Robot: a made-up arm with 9 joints.
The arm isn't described. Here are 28 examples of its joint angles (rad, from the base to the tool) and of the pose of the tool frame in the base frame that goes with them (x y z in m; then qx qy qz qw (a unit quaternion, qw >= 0)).
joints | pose
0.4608 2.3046 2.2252 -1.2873 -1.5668 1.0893 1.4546 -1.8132 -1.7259 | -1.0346 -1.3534 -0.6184 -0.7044 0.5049 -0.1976 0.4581
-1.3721 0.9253 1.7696 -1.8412 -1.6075 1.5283 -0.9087 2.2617 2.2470 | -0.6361 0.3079 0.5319 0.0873 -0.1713 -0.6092 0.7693
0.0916 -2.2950 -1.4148 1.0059 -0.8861 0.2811 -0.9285 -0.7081 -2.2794 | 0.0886 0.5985 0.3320 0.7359 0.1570 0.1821 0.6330
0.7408 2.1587 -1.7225 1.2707 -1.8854 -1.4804 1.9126 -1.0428 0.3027 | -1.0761 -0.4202 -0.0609 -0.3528 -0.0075 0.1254 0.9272
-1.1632 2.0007 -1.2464 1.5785 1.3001 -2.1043 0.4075 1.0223 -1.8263 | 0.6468 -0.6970 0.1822 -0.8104 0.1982 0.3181 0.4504
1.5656 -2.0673 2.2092 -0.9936 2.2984 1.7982 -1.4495 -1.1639 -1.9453 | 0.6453 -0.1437 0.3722 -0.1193 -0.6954 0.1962 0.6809
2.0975 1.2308 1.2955 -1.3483 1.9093 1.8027 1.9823 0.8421 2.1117 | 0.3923 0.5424 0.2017 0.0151 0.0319 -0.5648 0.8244
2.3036 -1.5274 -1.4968 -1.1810 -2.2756 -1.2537 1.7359 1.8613 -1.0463 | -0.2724 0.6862 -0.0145 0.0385 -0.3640 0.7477 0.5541
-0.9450 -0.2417 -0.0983 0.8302 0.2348 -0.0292 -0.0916 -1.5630 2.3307 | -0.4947 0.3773 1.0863 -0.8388 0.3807 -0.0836 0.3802
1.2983 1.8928 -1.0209 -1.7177 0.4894 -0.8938 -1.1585 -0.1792 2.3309 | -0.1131 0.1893 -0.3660 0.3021 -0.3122 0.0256 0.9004
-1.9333 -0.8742 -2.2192 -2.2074 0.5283 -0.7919 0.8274 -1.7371 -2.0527 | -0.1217 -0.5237 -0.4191 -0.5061 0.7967 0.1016 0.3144
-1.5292 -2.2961 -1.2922 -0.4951 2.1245 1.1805 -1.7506 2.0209 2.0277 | -0.0491 -0.3431 0.3502 -0.5946 0.6648 -0.3881 0.2320
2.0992 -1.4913 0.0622 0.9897 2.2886 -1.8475 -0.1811 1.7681 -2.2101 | 0.1875 0.4140 -0.3796 -0.1785 0.2549 0.5919 0.7435
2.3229 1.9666 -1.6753 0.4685 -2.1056 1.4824 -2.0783 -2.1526 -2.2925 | -0.2915 -0.4156 -0.5187 -0.4991 0.3712 -0.6208 0.4772
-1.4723 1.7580 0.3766 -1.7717 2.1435 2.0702 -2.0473 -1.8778 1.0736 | 0.3219 -0.0437 0.1606 -0.5248 -0.0295 0.7626 0.3770
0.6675 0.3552 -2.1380 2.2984 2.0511 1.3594 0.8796 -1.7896 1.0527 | -0.6705 0.4332 -0.8728 0.1781 -0.5093 0.3448 0.7681
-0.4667 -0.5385 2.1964 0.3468 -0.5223 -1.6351 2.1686 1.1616 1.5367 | 0.1207 0.9081 0.4068 0.1011 -0.9797 -0.1434 0.0973
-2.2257 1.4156 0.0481 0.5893 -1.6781 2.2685 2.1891 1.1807 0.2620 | 0.0591 0.0565 0.0779 -0.5461 0.0947 0.3996 0.7301
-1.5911 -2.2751 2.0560 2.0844 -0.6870 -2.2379 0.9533 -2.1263 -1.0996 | -0.4590 -0.7270 0.4653 0.8861 -0.4338 0.0684 0.1482
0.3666 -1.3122 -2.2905 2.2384 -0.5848 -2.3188 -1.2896 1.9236 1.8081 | -0.0182 0.4709 0.8372 -0.3059 0.9179 -0.2503 0.0352
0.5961 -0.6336 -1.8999 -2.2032 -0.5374 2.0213 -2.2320 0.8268 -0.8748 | -0.2973 0.2747 0.6739 0.5544 0.0158 -0.2371 0.7976
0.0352 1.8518 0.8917 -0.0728 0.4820 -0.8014 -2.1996 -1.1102 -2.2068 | -0.6210 -0.4565 -0.3003 -0.6001 0.0867 0.5377 0.5859
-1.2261 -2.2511 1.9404 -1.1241 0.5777 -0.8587 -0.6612 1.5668 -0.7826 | -0.1745 -0.4499 0.6393 0.4631 0.7508 0.4374 0.1746
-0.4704 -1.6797 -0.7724 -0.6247 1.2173 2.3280 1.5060 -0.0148 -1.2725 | -0.1079 -0.8577 -0.0078 0.5274 0.0309 -0.8150 0.2382
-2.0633 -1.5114 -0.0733 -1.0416 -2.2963 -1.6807 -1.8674 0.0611 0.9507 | -0.0325 -0.0850 0.1841 0.3561 0.1522 0.5913 0.7074
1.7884 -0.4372 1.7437 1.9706 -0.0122 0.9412 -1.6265 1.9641 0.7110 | 0.2645 0.4356 -0.0498 -0.8027 -0.3587 -0.4735 0.0529
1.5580 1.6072 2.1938 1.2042 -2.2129 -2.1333 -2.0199 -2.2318 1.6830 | -0.0637 -0.0177 -0.1846 0.9323 0.2378 0.1569 0.2226
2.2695 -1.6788 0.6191 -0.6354 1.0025 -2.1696 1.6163 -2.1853 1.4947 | -0.0182 -0.0429 1.1211 0.8723 0.3402 -0.3496 0.0348
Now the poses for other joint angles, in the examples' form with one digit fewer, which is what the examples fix.
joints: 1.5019 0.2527 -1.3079 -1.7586 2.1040 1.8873 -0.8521 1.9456 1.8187
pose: -0.469 -0.111 0.062 -0.564 -0.619 0.047 0.545
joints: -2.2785 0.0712 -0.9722 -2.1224 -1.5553 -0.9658 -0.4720 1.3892 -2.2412
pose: -0.058 -0.353 0.413 -0.157 -0.813 -0.543 0.138
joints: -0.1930 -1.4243 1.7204 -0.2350 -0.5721 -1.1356 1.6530 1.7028 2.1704
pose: 0.818 0.333 0.252 0.288 -0.867 -0.320 0.251
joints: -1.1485 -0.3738 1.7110 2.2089 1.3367 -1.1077 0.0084 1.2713 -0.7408
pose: -1.139 0.110 0.253 -0.644 0.690 0.037 0.329
